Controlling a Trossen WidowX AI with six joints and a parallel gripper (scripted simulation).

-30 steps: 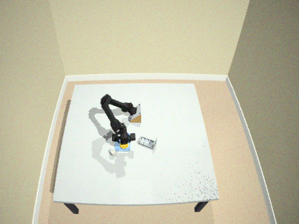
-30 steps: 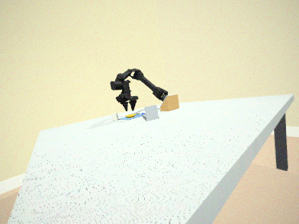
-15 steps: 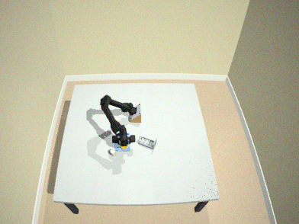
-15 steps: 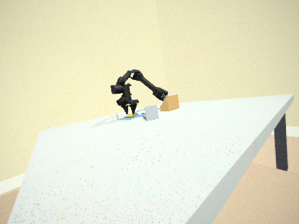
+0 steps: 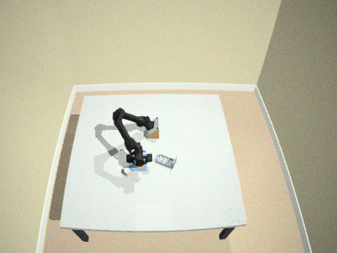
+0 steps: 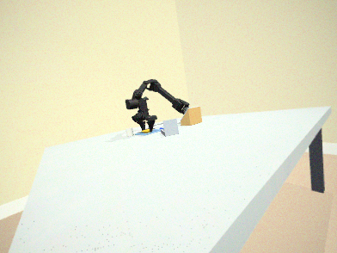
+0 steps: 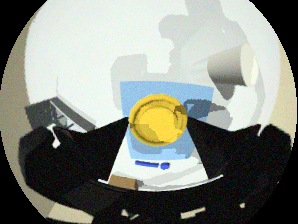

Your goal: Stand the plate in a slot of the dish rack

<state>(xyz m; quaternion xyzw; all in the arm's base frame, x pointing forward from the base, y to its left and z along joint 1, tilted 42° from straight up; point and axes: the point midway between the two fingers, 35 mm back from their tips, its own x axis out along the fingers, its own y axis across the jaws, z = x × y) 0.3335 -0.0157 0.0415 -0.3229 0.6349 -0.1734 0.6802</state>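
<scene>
The blue mat is 2 cm to the right of my gripper tip, 2 cm behind it and 1 cm below it. Round my gripper tip: grey dish rack: 19 cm to the left, 5 cm behind, 1 cm above; yellow plate: 1 cm above; small white object: 9 cm ahead, 8 cm to the right, 2 cm above.
</scene>
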